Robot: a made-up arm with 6 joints.
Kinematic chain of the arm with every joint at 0, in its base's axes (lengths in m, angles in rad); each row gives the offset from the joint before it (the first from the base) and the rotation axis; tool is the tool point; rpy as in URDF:
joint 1: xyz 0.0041 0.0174 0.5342 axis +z
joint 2: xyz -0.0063 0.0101 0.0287 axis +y
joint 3: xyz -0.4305 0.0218 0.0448 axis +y
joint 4: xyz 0.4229 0.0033 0.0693 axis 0.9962 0 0.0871
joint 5: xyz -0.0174 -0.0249 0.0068 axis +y
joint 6: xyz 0.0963 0.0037 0.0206 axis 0.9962 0 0.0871
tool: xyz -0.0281 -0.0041 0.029 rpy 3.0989 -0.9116 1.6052
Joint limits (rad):
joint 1: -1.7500..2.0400
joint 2: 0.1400..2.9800
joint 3: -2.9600..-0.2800
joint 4: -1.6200..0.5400
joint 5: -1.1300..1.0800
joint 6: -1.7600..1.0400
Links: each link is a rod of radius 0.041 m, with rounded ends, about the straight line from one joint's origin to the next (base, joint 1, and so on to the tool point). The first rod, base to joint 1, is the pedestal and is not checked.
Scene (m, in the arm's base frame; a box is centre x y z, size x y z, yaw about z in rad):
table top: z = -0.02
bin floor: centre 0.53 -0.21 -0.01 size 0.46 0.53 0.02 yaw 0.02
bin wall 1: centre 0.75 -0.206 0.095 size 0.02 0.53 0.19 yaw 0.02
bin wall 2: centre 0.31 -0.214 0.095 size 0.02 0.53 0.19 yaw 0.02
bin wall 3: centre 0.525 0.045 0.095 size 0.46 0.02 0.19 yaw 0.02
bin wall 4: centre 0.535 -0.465 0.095 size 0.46 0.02 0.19 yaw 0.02
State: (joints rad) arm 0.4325 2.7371 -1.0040 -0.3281 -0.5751 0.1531
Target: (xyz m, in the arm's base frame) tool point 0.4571 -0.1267 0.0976
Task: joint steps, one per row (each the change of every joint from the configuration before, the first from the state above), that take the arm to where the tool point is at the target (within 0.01 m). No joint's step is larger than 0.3 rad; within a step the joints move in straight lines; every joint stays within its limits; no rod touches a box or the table.
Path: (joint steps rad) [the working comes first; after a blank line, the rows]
Joints at the target: -0.3506 2.9800 -1.2474 -0.3214 0.0619 0.1865
Straight joint move there: touches bin wall 3.

1: -0.0057 -0.2829 -0.0176 0.2170 0.1924 0.0801
2: -0.0057 -0.2828 -0.0175 0.2171 0.1923 0.0802
3: -0.0057 -0.2829 -0.0176 0.2170 0.1924 0.0801
4: -0.0056 -0.2829 -0.0176 0.2170 0.1924 0.0801
5: -0.1521 0.2749 -0.0346 -0.1723 -0.0265 -0.0574
6: -0.1521 0.2749 -0.0346 -0.1723 -0.0265 -0.0574
7: -0.1521 0.2749 -0.0346 -0.1722 -0.0265 -0.0575
8: -0.1520 0.2748 -0.0346 -0.1723 -0.0265 -0.0574
9: -0.1521 0.2749 -0.0347 -0.1723 -0.0265 -0.0574

